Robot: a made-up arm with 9 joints. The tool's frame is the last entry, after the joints.
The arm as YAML. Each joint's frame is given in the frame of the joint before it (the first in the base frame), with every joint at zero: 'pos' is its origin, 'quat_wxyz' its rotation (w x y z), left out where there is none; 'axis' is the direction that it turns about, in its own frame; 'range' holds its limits. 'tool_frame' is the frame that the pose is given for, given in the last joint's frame.
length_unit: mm
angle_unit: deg
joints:
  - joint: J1
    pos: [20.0, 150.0, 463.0]
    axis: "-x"
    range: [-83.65, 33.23]
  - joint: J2
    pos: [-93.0, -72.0, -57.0]
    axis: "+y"
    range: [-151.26, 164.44]
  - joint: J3
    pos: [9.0, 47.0, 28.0]
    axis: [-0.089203, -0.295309, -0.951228]
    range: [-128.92, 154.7]
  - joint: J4
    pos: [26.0, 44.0, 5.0]
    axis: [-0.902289, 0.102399, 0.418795]
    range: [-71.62, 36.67]
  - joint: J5
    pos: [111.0, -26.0, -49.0]
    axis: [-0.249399, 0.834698, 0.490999]
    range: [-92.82, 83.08]
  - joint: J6
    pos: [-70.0, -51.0, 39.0]
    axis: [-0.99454, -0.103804, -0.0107]
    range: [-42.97, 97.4]
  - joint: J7
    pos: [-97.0, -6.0, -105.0]
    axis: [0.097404, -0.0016, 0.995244]
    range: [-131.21, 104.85]
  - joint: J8
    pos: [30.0, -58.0, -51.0]
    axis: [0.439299, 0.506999, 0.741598]
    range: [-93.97, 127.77]
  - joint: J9
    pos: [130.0, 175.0, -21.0]
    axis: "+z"
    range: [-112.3, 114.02]
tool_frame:
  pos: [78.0, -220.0, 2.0]
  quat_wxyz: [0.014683, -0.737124, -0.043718, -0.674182]
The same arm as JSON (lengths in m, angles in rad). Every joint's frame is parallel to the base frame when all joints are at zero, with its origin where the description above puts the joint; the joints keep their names.
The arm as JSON. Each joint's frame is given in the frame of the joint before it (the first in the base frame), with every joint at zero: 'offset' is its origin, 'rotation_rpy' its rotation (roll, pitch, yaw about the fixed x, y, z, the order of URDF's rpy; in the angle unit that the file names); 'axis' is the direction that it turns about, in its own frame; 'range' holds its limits. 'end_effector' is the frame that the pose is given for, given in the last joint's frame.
{"length_unit": "m", "angle_unit": "rad", "chain": [
  {"id": "J1", "offset": [0.02, 0.15, 0.463], "rotation_rpy": [0.0, 0.0, 0.0], "axis": [-1.0, 0.0, 0.0], "range": [-1.46, 0.58]},
  {"id": "J2", "offset": [-0.093, -0.072, -0.057], "rotation_rpy": [0.0, 0.0, 0.0], "axis": [0.0, 1.0, 0.0], "range": [-2.64, 2.87]},
  {"id": "J3", "offset": [0.009, 0.047, 0.028], "rotation_rpy": [0.0, 0.0, 0.0], "axis": [-0.089203, -0.295309, -0.951228], "range": [-2.2501, 2.7]},
  {"id": "J4", "offset": [0.026, 0.044, 0.005], "rotation_rpy": [0.0, 0.0, 0.0], "axis": [-0.902289, 0.102399, 0.418795], "range": [-1.25, 0.64]},
  {"id": "J5", "offset": [0.111, -0.026, -0.049], "rotation_rpy": [0.0, 0.0, 0.0], "axis": [-0.249399, 0.834698, 0.490999], "range": [-1.62, 1.45]},
  {"id": "J6", "offset": [-0.07, -0.051, 0.039], "rotation_rpy": [0.0, 0.0, 0.0], "axis": [-0.99454, -0.103804, -0.0107], "range": [-0.75, 1.7]},
  {"id": "J7", "offset": [-0.097, -0.006, -0.105], "rotation_rpy": [0.0, 0.0, 0.0], "axis": [0.097404, -0.0016, 0.995244], "range": [-2.29, 1.83]},
  {"id": "J8", "offset": [0.03, -0.058, -0.051], "rotation_rpy": [0.0, 0.0, 0.0], "axis": [0.439299, 0.506999, 0.741598], "range": [-1.6401, 2.23]},
  {"id": "J9", "offset": [0.13, 0.175, -0.021], "rotation_rpy": [0.0, 0.0, 0.0], "axis": [0.0, 0.0, 1.0], "range": [-1.96, 1.99]}
], "end_effector": {"offset": [0.078, -0.22, 0.002], "rotation_rpy": [2.7507, -1.4727, 0.4736]}}

